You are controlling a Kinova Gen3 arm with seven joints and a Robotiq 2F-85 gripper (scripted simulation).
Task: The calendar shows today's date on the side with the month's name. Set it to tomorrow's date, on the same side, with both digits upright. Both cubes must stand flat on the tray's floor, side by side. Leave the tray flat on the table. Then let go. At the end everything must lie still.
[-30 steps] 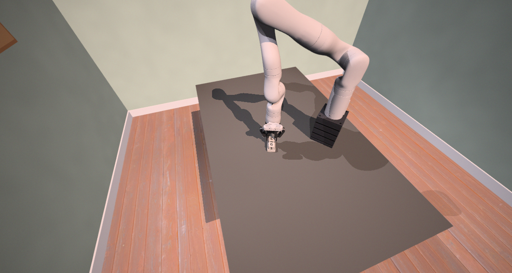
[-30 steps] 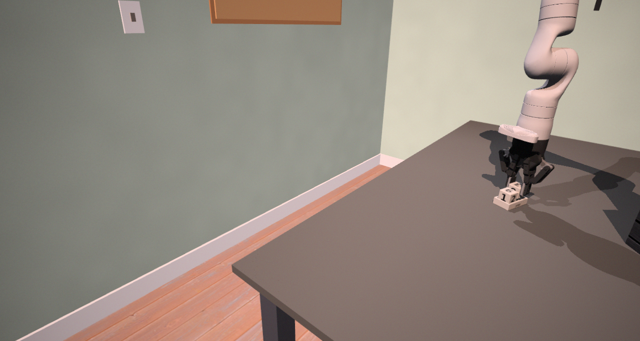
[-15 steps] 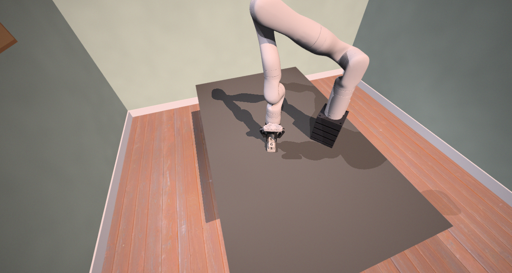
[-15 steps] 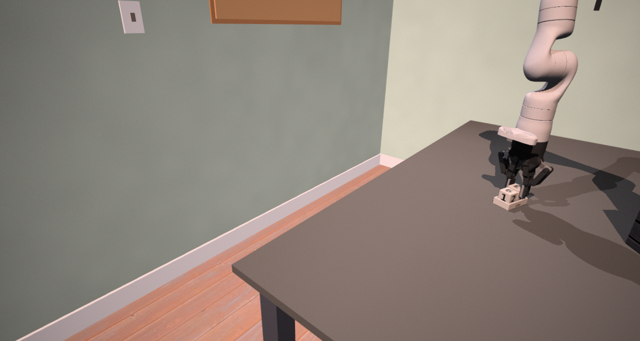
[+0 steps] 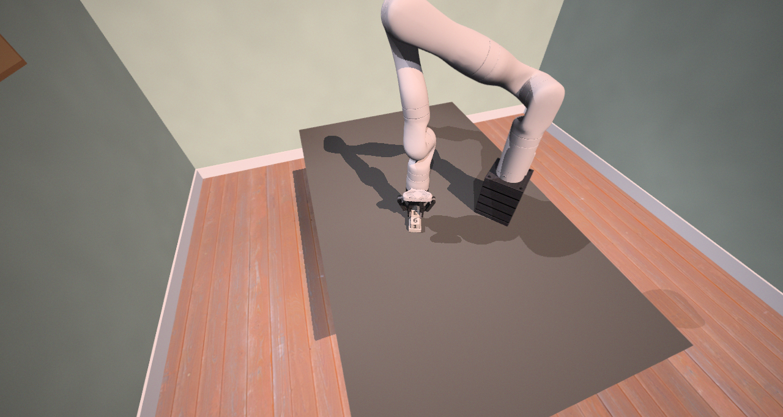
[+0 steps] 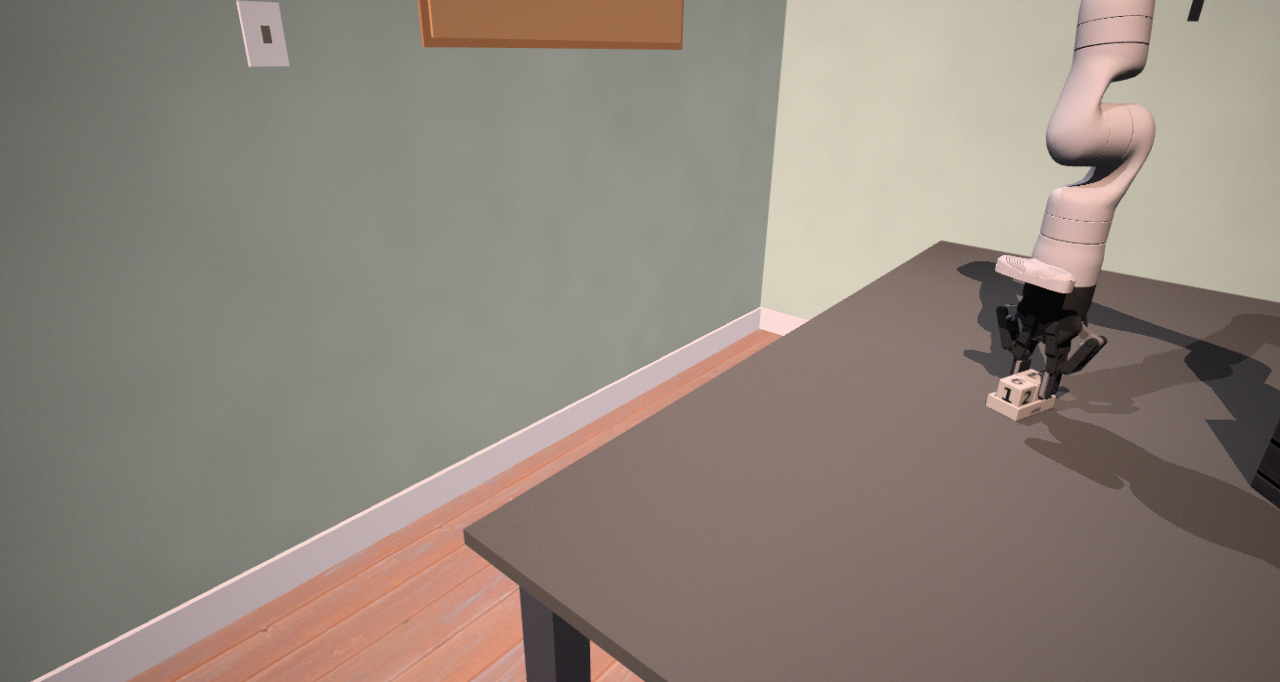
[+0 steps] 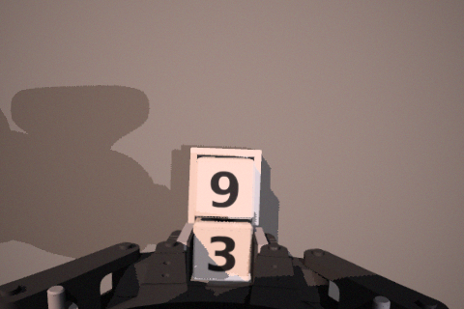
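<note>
Right now my hand is 1 cm above the cube. Round my hand: pale tray (1 cm ahead, 2 cm to the left, 3 cm below).
</note>
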